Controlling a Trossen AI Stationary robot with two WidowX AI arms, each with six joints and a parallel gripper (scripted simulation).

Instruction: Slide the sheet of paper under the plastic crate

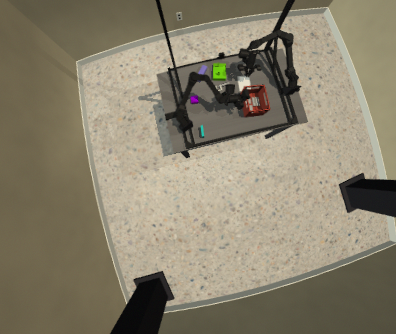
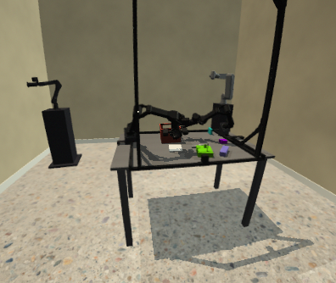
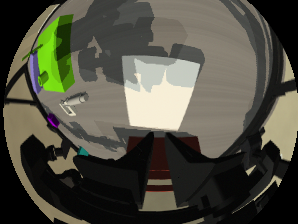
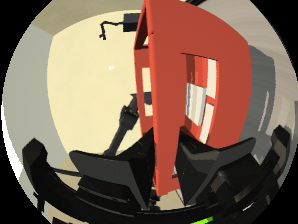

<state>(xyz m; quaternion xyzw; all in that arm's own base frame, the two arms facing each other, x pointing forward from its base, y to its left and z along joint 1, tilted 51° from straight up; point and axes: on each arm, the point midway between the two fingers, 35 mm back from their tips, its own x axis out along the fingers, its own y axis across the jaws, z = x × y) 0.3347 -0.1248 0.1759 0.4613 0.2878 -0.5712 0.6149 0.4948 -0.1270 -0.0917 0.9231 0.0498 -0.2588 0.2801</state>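
The sheet of paper is 3 cm ahead of my left hand, 1 cm to the right of it and 10 cm below it. Also, from my left hand: crate (23 cm ahead, 3 cm to the right, 3 cm below); green block (14 cm behind, 20 cm to the right, 5 cm below).
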